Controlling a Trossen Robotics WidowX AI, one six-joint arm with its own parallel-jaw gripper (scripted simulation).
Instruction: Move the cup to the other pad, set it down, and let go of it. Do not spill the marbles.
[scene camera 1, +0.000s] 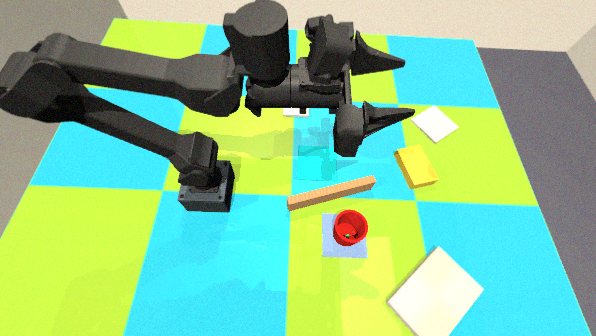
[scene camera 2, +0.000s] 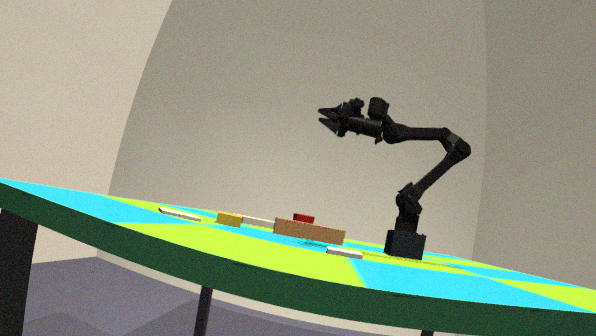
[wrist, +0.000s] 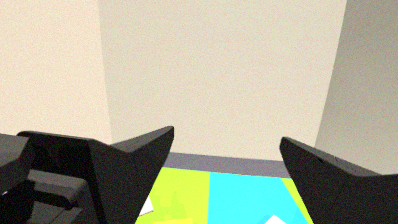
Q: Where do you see the gripper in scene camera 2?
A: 318, 114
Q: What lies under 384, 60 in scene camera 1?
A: The gripper.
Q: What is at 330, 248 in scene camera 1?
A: A pale blue pad.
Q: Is the gripper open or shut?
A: Open.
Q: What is the gripper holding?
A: Nothing.
